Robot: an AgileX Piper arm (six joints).
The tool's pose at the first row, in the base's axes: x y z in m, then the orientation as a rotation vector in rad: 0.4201 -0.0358 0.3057 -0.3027 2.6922 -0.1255
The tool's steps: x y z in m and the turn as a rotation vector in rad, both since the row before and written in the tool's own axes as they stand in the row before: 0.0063 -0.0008 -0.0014 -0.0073 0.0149 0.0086; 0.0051 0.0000 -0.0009 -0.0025 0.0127 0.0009; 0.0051 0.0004 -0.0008 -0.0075 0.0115 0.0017; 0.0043 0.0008 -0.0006 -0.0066 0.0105 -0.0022; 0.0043 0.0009 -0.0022 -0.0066 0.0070 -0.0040; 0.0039 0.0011 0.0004 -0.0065 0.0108 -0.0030; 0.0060 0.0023 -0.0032 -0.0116 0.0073 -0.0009; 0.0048 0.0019 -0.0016 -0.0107 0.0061 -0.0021; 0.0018 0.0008 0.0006 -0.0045 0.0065 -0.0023; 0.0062 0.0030 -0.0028 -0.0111 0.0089 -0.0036; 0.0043 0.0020 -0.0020 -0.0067 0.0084 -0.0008
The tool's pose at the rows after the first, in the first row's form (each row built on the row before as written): 0.4141 -0.0380 0.3045 -0.2935 2.7090 -0.1158; 0.4092 -0.0391 0.3033 -0.2932 2.7220 -0.1144; 0.4042 -0.0398 0.3020 -0.2933 2.7346 -0.1057; 0.3999 -0.0399 0.3009 -0.2984 2.7456 -0.0991; 0.3950 -0.0399 0.3013 -0.3059 2.7529 -0.0923; 0.3914 -0.0397 0.2994 -0.3122 2.7640 -0.0860; 0.3843 -0.0388 0.3001 -0.3168 2.7725 -0.0715; 0.3790 -0.0380 0.2998 -0.3228 2.7795 -0.0583; 0.3774 -0.0376 0.2986 -0.3275 2.7861 -0.0538; 0.3701 -0.0361 0.2990 -0.3358 2.7956 -0.0408; 0.3651 -0.0352 0.2994 -0.3391 2.8045 -0.0331
